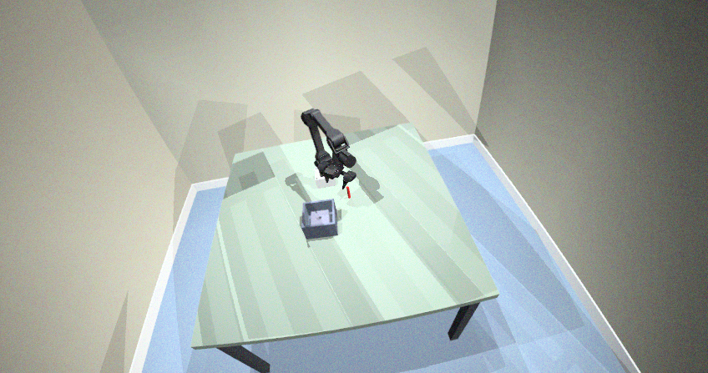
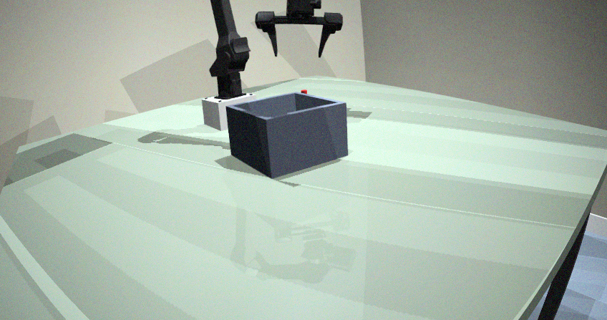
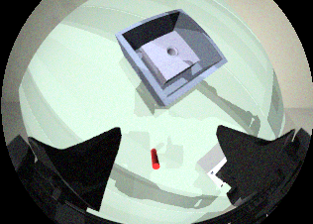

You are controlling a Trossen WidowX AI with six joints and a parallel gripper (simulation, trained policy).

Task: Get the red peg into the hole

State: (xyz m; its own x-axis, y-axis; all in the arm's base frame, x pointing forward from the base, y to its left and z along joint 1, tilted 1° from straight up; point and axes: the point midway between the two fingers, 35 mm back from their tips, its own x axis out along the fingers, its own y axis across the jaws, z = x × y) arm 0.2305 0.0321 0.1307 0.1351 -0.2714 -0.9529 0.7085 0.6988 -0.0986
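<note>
My gripper tip is 130 mm above the red peg, 70 mm to the right of it and 60 mm past it. The rest, counted from my gripper tip: box: 140 mm below, 110 mm to the right, 70 mm ahead; then plate: 120 mm below, 110 mm to the right, 70 mm ahead.
</note>
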